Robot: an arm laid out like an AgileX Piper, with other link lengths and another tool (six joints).
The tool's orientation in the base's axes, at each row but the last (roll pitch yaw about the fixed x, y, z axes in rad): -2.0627 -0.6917 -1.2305; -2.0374 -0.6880 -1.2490; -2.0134 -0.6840 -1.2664; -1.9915 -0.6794 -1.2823; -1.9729 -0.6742 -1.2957; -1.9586 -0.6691 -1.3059; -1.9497 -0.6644 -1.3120; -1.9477 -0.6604 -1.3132; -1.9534 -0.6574 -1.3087; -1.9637 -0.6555 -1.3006
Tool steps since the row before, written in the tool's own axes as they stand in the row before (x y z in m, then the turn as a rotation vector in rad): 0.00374 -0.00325 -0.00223 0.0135 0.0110 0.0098; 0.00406 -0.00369 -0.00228 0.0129 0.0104 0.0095; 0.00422 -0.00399 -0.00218 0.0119 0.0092 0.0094; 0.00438 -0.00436 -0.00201 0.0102 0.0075 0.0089; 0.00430 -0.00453 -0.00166 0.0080 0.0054 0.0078; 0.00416 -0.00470 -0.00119 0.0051 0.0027 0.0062; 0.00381 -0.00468 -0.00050 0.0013 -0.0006 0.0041; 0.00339 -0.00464 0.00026 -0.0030 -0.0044 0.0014; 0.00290 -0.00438 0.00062 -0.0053 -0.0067 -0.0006; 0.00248 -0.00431 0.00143 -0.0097 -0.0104 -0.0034
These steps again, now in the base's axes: -0.00028 -0.00050 0.00540 0.0098 -0.0173 -0.0024; -0.00023 -0.00049 0.00592 0.0095 -0.0164 -0.0023; -0.00013 -0.00046 0.00618 0.0094 -0.0149 -0.0020; 0.00006 -0.00039 0.00649 0.0090 -0.0125 -0.0017; 0.00033 -0.00027 0.00645 0.0079 -0.0095 -0.0013; 0.00073 -0.00010 0.00635 0.0064 -0.0055 -0.0006; 0.00128 0.00013 0.00592 0.0043 -0.0005 0.0000; 0.00191 0.00041 0.00541 0.0017 0.0052 0.0010; 0.00212 0.00062 0.00481 -0.0002 0.0084 0.0019; 0.00283 0.00092 0.00423 -0.0030 0.0140 0.0027
